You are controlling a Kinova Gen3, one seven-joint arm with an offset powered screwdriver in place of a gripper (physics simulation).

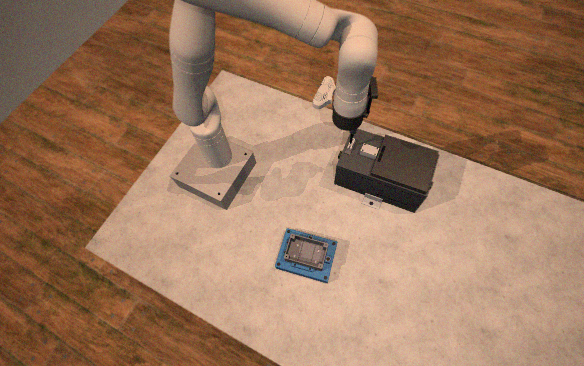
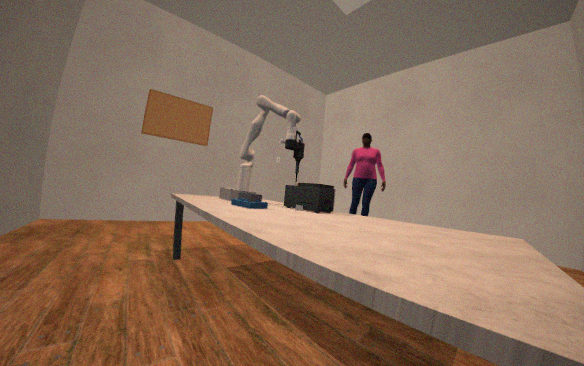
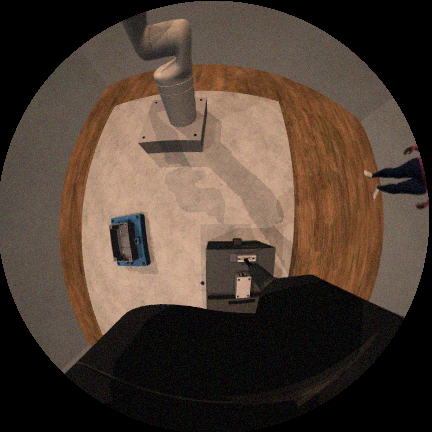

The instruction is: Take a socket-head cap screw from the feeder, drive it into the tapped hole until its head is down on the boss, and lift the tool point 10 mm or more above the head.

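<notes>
The black screw feeder [image 1: 407, 162] [image 2: 309, 198] [image 3: 219, 272] stands on the table. My screwdriver tip [image 1: 352, 138] [image 2: 296, 180] [image 3: 246, 260] points down at the small pale pickup block on the feeder's top, at or just above it. Whether a screw is on the bit is too small to tell. The tool has no fingers to show open or shut. A grey rectangular housing [image 1: 306, 252] [image 3: 123, 242] sits on a blue fixture plate [image 1: 281, 264] [image 2: 249, 204] [image 3: 142, 230], well away from the tool. The tapped hole cannot be made out for certain.
The arm's grey base block [image 1: 200, 182] [image 3: 172, 136] stands on the pale table [image 1: 425, 280] [image 2: 375, 250] [image 3: 120, 130]. A white plate [image 1: 370, 150] [image 3: 243, 286] lies on the feeder's top near the bit. A person in pink [image 2: 365, 164] stands beyond the table.
</notes>
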